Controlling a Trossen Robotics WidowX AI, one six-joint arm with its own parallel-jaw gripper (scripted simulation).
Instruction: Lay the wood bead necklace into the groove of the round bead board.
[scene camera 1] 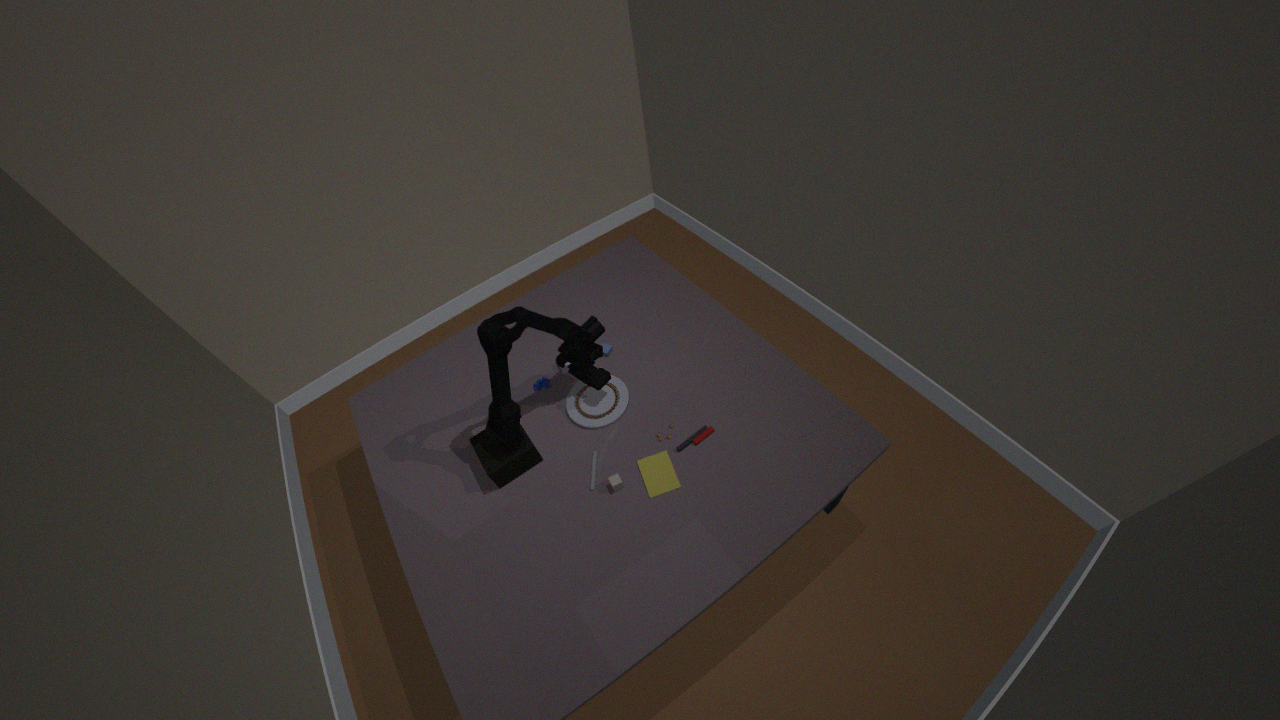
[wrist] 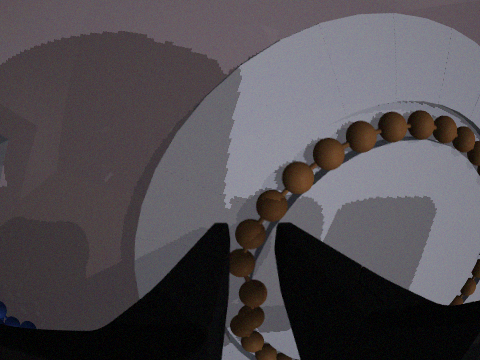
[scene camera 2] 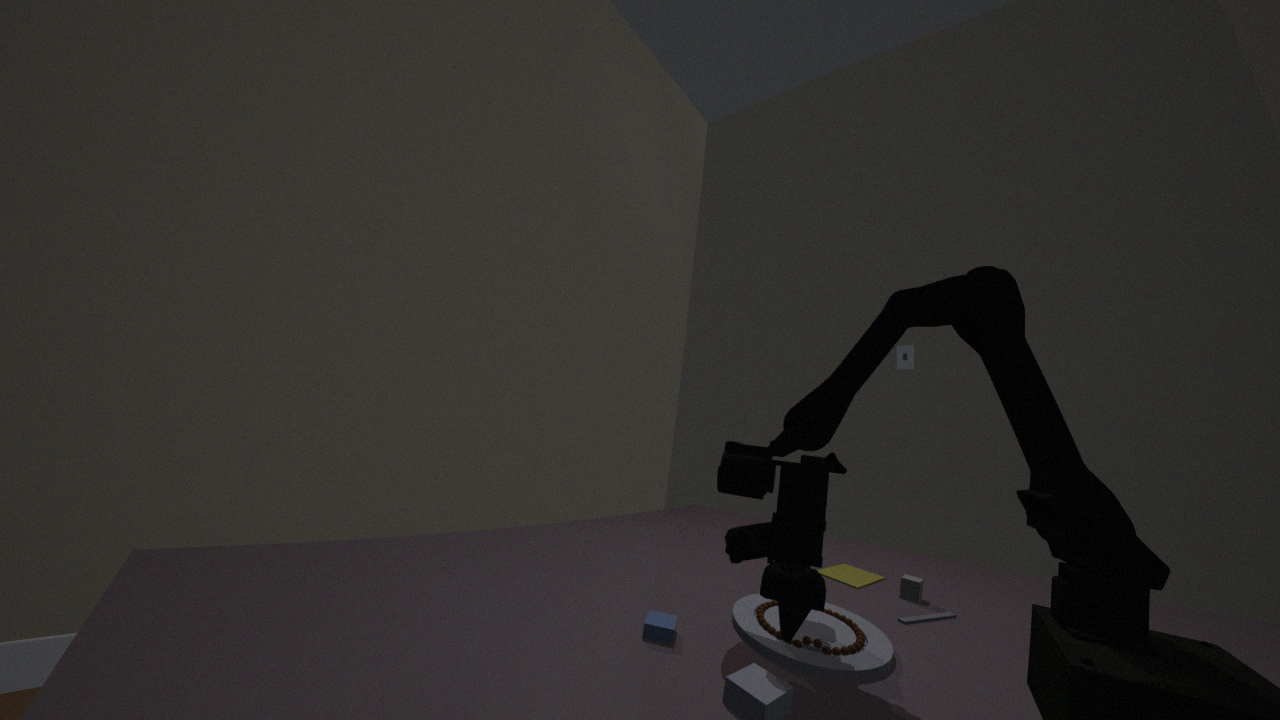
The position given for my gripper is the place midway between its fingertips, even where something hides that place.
Observation:
I see my gripper (scene camera 2: 786,636), a yellow pad (scene camera 1: 658,473), a blue block (scene camera 2: 660,627) and a round white bead board (wrist: 398,209).
The yellow pad is seen too in scene camera 2 (scene camera 2: 849,575). My gripper also shows in scene camera 1 (scene camera 1: 588,384) and in the wrist view (wrist: 251,236). The wrist view misses the yellow pad: it is out of frame. The wrist view does not show the blue block: it is out of frame.

